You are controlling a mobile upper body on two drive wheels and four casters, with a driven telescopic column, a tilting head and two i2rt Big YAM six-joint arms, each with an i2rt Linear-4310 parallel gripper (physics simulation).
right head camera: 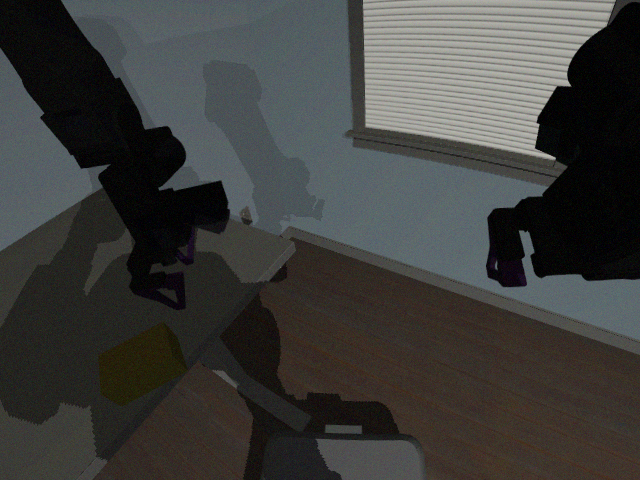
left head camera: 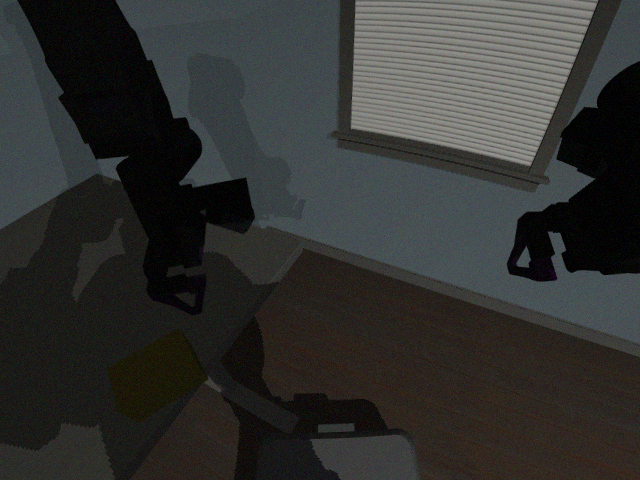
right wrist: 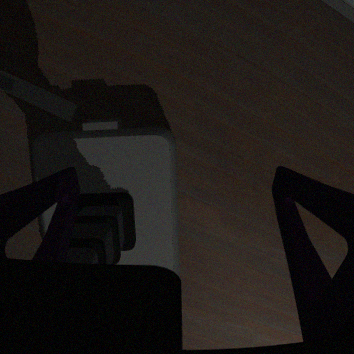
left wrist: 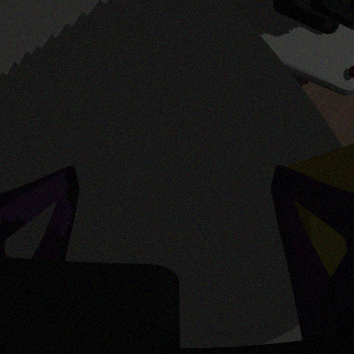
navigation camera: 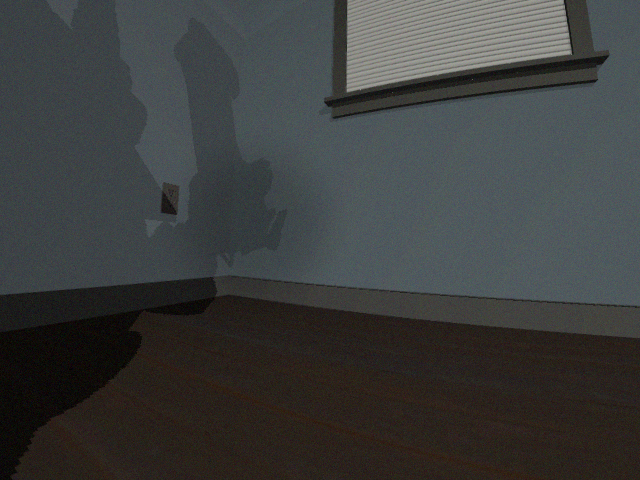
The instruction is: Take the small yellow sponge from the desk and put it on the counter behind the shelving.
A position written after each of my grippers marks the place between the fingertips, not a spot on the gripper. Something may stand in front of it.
Observation:
In view: my left gripper [left head camera: 196, 287], my right gripper [right head camera: 529, 269], a window with blinds [left head camera: 487, 96] and a grey desk [right head camera: 72, 298].
My left gripper is seen too in the right head camera view [right head camera: 185, 284] and in the left wrist view [left wrist: 174, 176]. My right gripper is seen too in the left head camera view [left head camera: 543, 266] and in the right wrist view [right wrist: 175, 177]. The window with blinds shows as well in the right head camera view [right head camera: 466, 90] and in the navigation camera view [navigation camera: 380, 62].

